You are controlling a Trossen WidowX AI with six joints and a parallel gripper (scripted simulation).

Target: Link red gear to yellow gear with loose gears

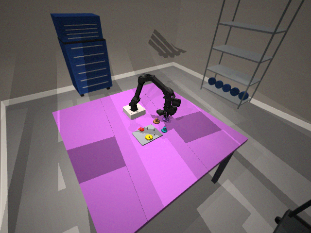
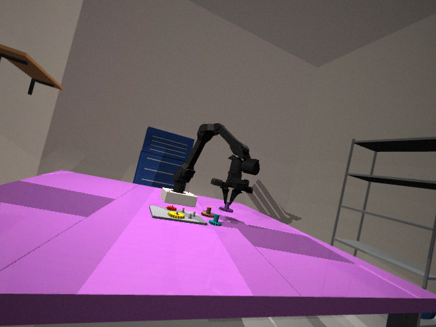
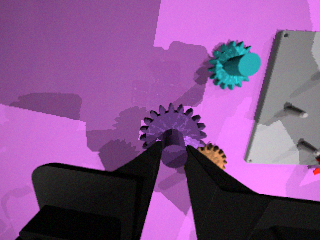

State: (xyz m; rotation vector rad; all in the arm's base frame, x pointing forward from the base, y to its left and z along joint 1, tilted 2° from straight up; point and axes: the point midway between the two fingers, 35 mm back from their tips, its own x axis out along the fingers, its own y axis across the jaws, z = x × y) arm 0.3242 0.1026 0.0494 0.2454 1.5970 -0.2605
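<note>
My gripper tip is 220 mm to the left of the red gear, 90 mm past it and 60 mm above it. Also, from my gripper tip: purple gear: 10 mm below; brown gear: 80 mm behind, 60 mm below, 40 mm to the right; cyan gear: 80 mm to the right, 60 mm below, 50 mm ahead.
</note>
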